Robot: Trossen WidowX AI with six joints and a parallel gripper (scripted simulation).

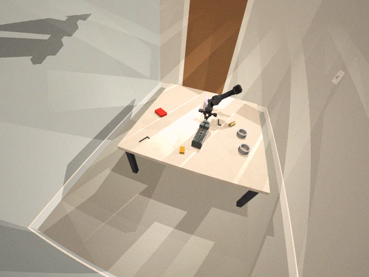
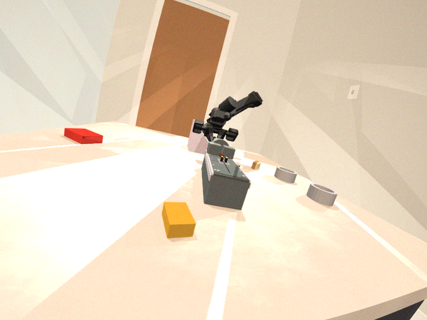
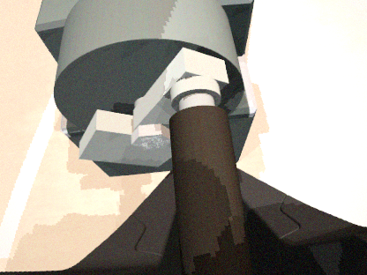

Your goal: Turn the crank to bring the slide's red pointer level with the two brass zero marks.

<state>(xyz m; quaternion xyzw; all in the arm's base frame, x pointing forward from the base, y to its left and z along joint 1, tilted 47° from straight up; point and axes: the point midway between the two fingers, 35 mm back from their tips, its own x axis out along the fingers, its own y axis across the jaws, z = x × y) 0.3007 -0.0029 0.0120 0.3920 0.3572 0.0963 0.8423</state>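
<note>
My gripper tip is 14 cm short of the red pointer. Round my gripper tip: dark brown crank handle (3 cm above, 2 cm behind); yellow block (37 cm ahead, 13 cm to the right, 7 cm below); tan block (30 cm to the left, 14 cm behind, 7 cm below).
</note>
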